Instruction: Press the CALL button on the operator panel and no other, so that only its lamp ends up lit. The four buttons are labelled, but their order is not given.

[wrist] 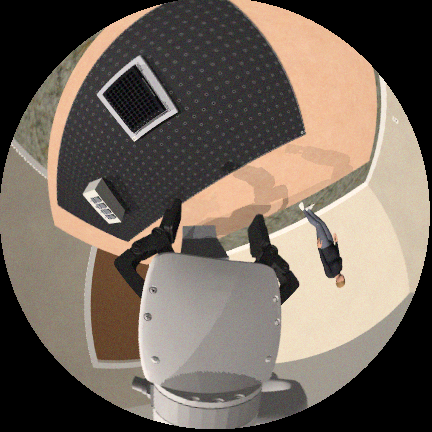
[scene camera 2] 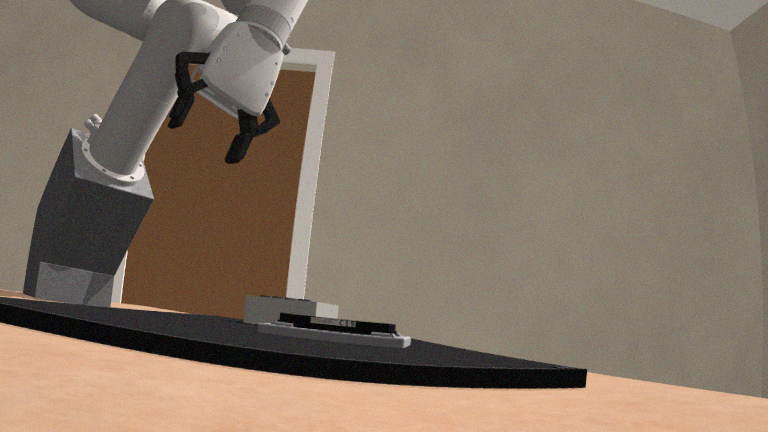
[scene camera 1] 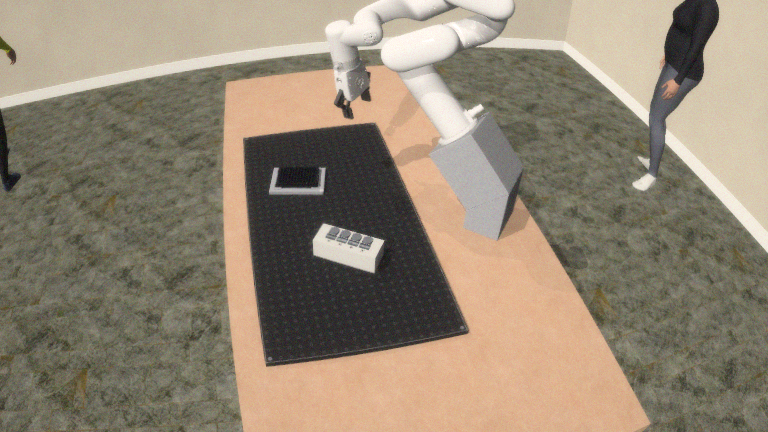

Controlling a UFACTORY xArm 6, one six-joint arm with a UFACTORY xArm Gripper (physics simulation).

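Places are measured from the arm's base along level axes (x right, y ahead, z up), in millimetres.
Where they show: gripper, fingertip midpoint: [wrist: 217,214] [scene camera 2: 203,145] [scene camera 1: 357,109]; arm's base, link origin: [scene camera 2: 111,162] [scene camera 1: 459,132].
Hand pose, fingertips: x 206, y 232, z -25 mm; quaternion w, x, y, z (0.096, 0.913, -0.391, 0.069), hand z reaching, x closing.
Observation:
Each offset is from my fingertips to the top centre of the thing.
The operator panel @[dz -156, dx -367, dy +99 mm] [scene camera 1: 348,255] [scene camera 2: 279,308] [wrist: 108,199] is a white box on the black perforated board. Its top carries a row of four grey buttons, the two end ones being one button @[dz -156, dx -327, dy +127 mm] [scene camera 1: 332,232] and another button @[dz -156, dx -377, dy +52 mm] [scene camera 1: 366,242]. Small marks sit beside the buttons, too small to read, so I cannot tell which is CALL. I see no lit lamp. My gripper [scene camera 1: 357,106] [scene camera 2: 203,144] [wrist: 217,214] is open and empty. It hangs high in the air, beyond the board's far end in scene camera 1 and well away from the panel.
A light grey tray-like frame @[dz -196, dx -38, dy +188 mm] [scene camera 1: 296,191] [scene camera 2: 400,341] [wrist: 156,119] with a black gridded block @[dz -185, dx -38, dy +188 mm] [scene camera 1: 296,177] [wrist: 134,97] lies on the black board [scene camera 1: 354,317] [scene camera 2: 483,376] [wrist: 215,65]. The arm's grey base [scene camera 1: 483,177] [scene camera 2: 85,231] stands beside the board. A person [scene camera 1: 682,69] [wrist: 327,245] stands on the floor past the table.

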